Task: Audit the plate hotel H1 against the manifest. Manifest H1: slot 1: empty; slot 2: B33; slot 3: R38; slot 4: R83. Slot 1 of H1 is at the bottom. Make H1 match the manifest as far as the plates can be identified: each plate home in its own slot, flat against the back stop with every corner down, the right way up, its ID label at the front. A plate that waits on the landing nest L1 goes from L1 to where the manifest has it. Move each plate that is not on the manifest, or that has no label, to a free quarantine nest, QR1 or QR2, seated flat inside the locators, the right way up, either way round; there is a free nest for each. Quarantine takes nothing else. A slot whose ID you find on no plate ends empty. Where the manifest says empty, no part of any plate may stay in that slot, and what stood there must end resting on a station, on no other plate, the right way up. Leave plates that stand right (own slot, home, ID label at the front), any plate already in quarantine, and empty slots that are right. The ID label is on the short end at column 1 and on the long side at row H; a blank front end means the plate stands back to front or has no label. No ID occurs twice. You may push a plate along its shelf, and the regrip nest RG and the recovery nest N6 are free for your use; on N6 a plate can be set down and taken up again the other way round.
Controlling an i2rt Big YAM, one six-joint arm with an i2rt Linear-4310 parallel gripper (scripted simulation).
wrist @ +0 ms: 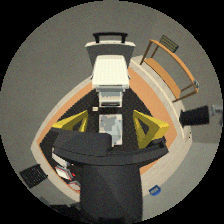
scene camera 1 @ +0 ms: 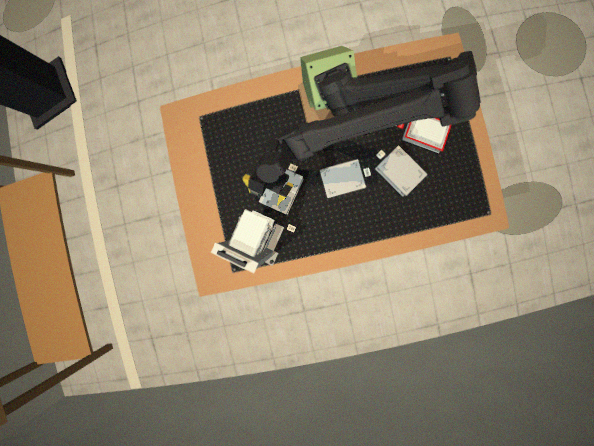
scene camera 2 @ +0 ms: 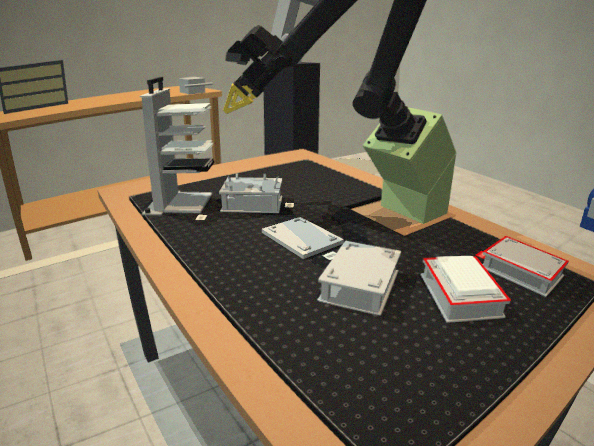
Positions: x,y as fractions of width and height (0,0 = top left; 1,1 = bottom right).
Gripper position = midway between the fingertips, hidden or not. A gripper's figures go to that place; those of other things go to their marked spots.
Labels:
My gripper (wrist: 0.49,0.50): 0.13 m from the lens. A white plate (wrist: 0.49,0.32): 0.17 m from the lens.

